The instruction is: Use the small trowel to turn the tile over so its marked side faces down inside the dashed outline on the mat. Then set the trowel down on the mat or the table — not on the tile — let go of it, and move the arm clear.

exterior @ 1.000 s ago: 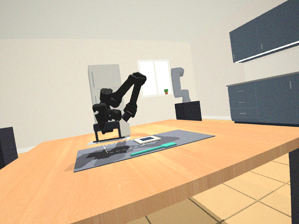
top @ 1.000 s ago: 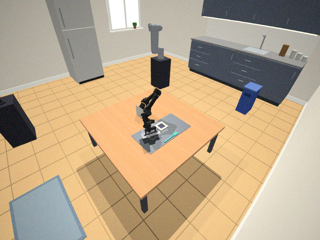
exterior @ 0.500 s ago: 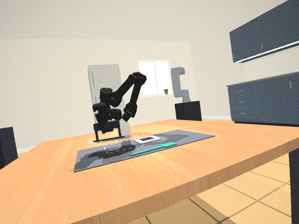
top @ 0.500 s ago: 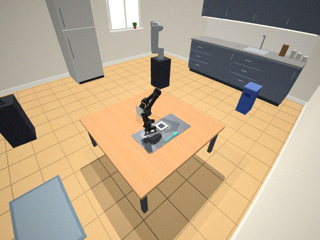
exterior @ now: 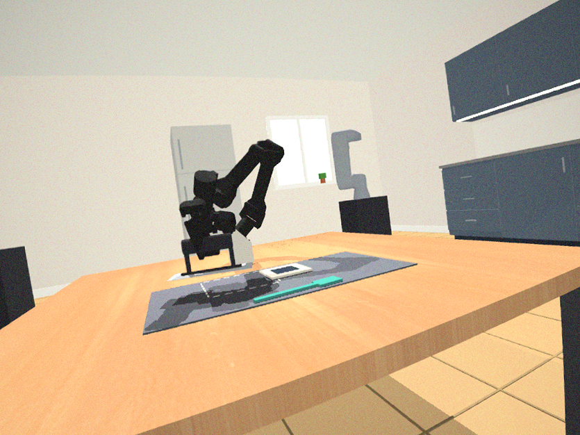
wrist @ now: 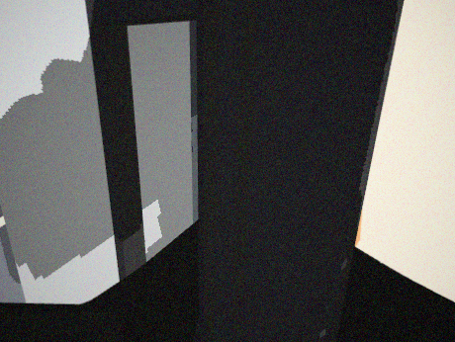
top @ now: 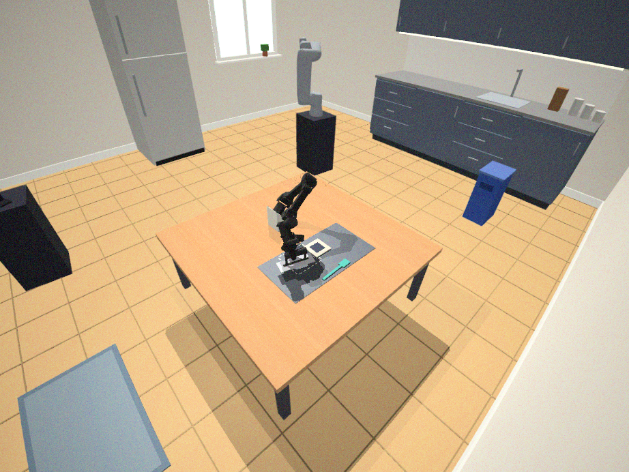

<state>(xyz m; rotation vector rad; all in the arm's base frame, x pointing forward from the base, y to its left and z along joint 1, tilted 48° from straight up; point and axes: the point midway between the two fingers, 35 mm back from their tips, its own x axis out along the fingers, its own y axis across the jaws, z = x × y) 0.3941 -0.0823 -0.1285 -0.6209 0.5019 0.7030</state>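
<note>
Now: the trowel 3 cm behind my gripper tip and 1 cm below it. Also, from my gripper tip: teal tool 22 cm to the left, 12 cm ahead, 10 cm below; tile 23 cm to the left, 10 cm below, 9 cm behind; grey mat 19 cm to the left, 12 cm below, 2 cm behind.
</note>
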